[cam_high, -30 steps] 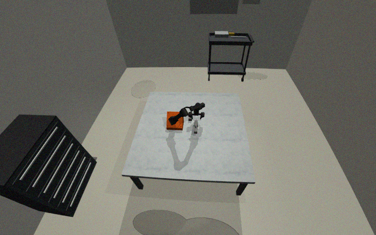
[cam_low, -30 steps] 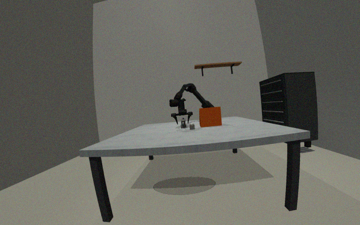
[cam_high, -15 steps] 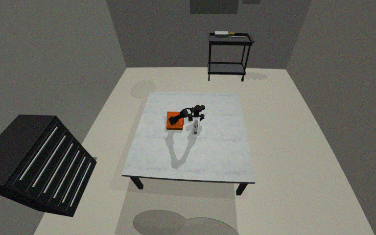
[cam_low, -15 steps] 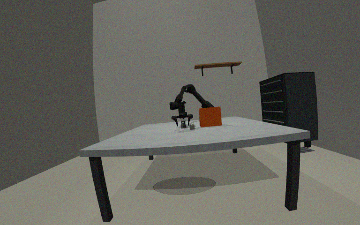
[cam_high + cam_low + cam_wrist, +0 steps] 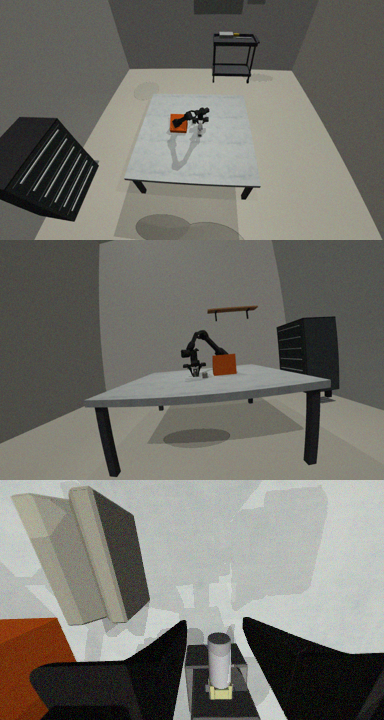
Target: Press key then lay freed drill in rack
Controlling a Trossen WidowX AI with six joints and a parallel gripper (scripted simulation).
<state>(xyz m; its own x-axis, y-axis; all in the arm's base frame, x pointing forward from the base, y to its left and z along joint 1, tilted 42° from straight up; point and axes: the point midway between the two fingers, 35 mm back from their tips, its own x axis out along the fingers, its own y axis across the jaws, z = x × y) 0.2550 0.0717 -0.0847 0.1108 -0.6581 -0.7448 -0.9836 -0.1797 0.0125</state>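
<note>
The drill is 1 cm ahead of my gripper tip, 5 cm to the right of it and 4 cm above it. Also, from my gripper tip: grey grooved block 8 cm behind, 4 cm to the left.
</note>
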